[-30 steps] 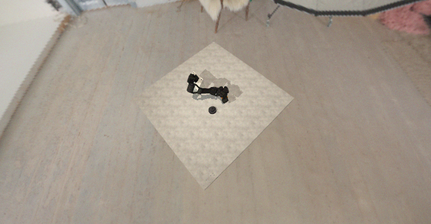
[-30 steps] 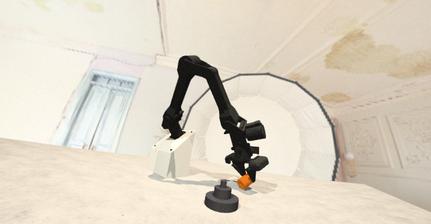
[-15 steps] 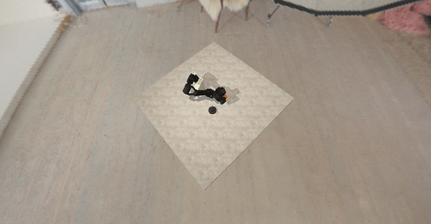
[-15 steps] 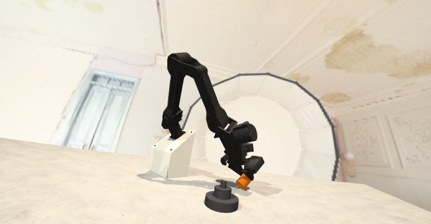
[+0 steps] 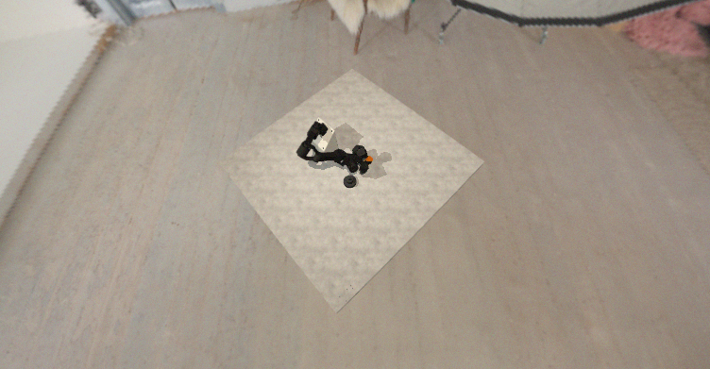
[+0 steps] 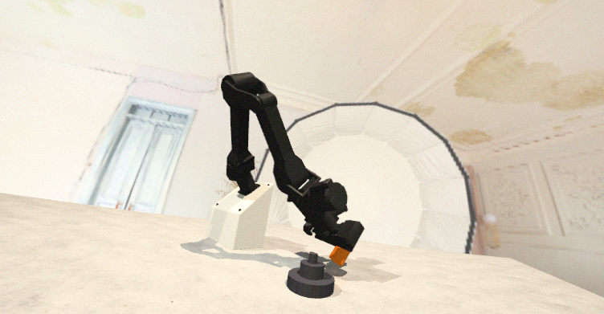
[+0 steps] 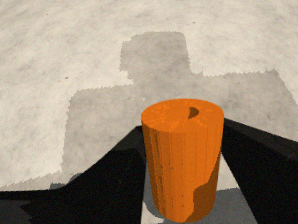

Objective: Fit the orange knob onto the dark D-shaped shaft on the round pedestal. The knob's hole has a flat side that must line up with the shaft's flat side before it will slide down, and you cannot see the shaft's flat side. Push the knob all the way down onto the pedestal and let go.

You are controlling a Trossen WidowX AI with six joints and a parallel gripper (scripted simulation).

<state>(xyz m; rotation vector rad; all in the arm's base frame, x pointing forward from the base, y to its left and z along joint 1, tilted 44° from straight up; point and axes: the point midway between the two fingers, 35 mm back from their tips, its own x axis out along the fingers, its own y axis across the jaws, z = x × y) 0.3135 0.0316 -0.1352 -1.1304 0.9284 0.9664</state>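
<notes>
The orange knob is 20 mm to the right of my gripper tip, 10 mm below it and 10 mm behind it. From my gripper tip the other things lie so: dark round pedestal 190 mm to the right, 30 mm ahead, 10 mm below.
</notes>
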